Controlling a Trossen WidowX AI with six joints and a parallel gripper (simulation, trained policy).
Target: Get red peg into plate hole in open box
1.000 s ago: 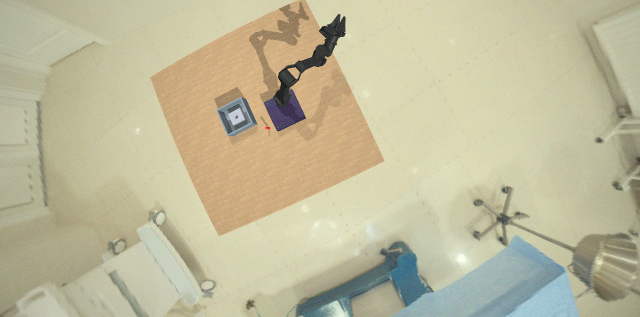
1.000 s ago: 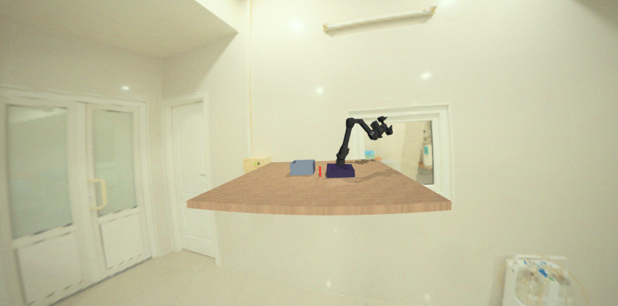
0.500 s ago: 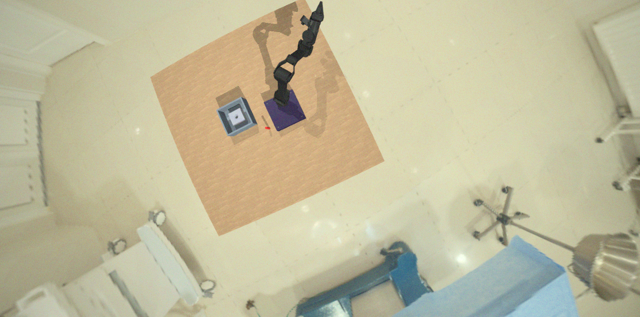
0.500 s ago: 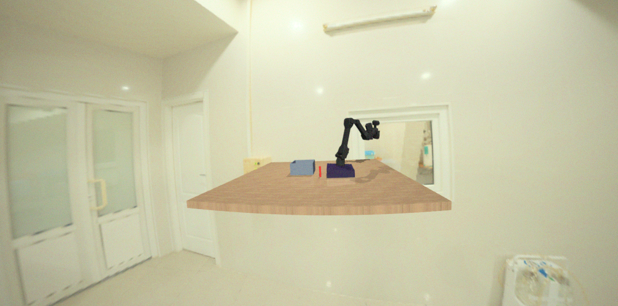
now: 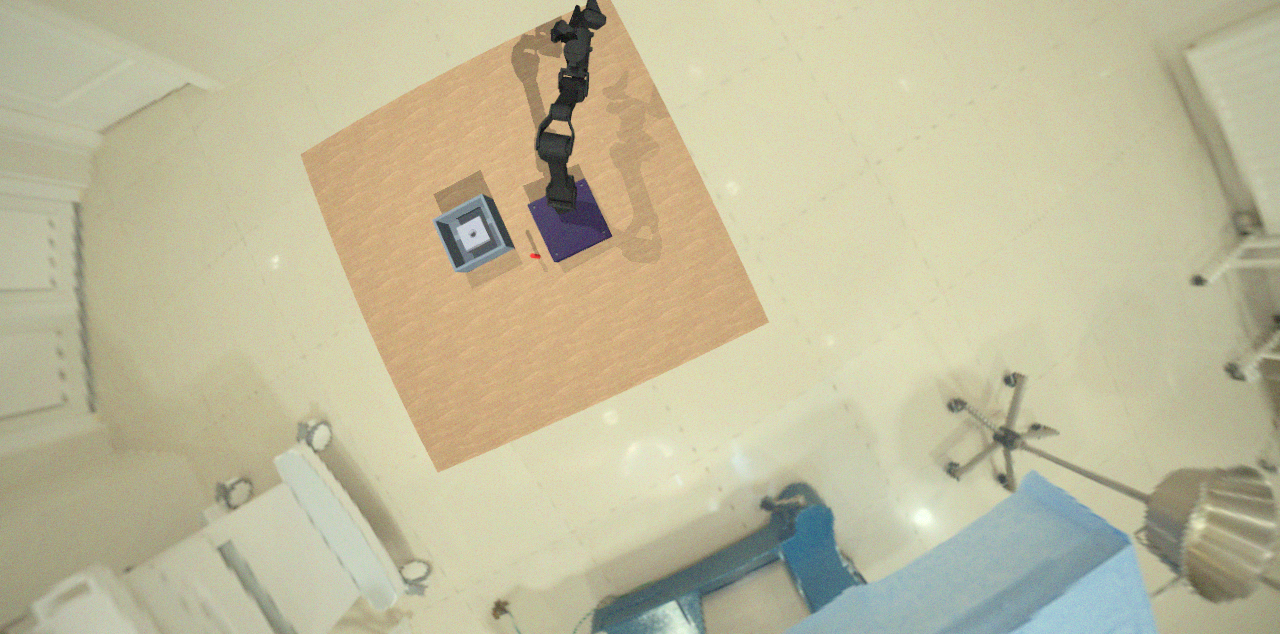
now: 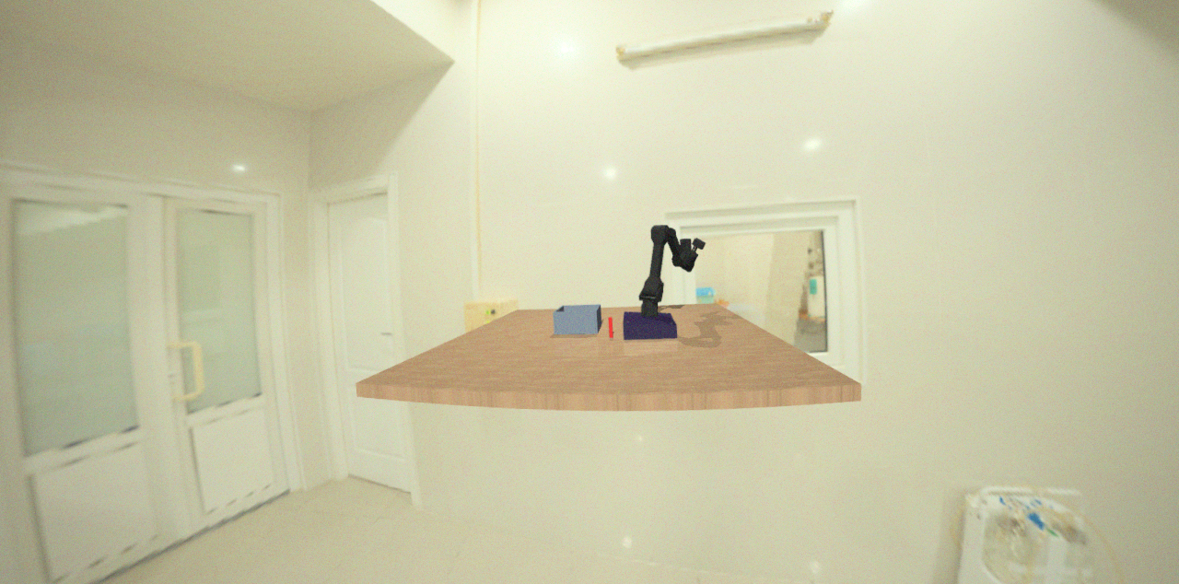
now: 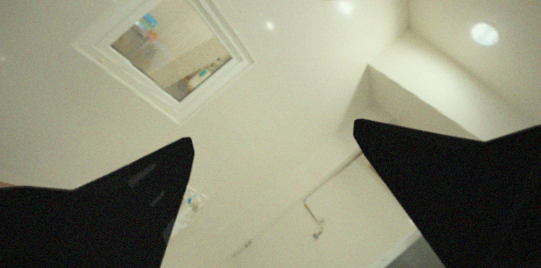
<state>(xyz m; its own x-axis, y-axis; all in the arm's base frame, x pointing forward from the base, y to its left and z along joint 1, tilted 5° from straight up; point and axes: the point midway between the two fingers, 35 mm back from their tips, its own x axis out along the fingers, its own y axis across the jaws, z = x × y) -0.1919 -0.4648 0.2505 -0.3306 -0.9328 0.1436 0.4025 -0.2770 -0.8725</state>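
My gripper tip is now 36 cm short of the red peg, 63 cm to the right of it and 28 cm above it. Also, from my gripper tip: light grey plate 55 cm ahead, 50 cm to the left, 28 cm below; then grey-blue box 55 cm ahead, 50 cm to the left, 30 cm below.
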